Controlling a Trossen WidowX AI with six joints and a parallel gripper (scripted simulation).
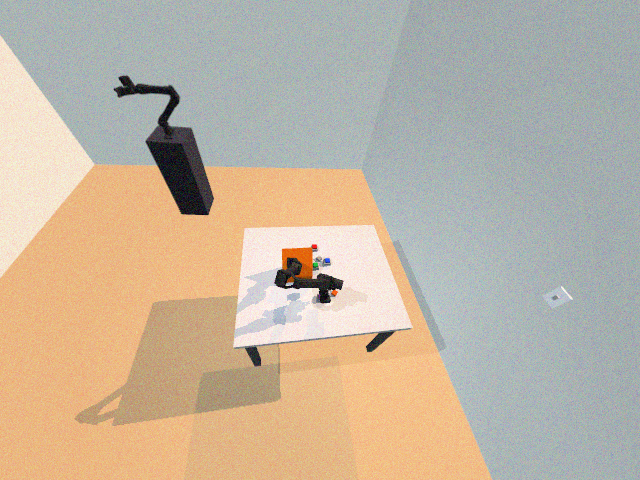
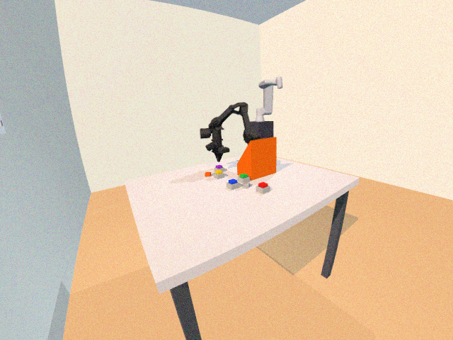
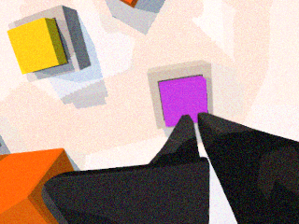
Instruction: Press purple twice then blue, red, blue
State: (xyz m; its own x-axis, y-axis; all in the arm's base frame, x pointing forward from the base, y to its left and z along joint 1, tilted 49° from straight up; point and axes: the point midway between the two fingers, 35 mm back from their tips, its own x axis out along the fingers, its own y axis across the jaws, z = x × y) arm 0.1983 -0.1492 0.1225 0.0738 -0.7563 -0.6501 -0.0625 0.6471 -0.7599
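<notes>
My gripper tip is 30 mm above the purple button. From my gripper tip the other things lie so: small orange block 90 mm ahead, 40 mm to the left, 50 mm below; then yellow button 50 mm ahead, 100 mm to the left, 30 mm below; then green button 20 mm behind, 250 mm to the left, 30 mm below.
</notes>
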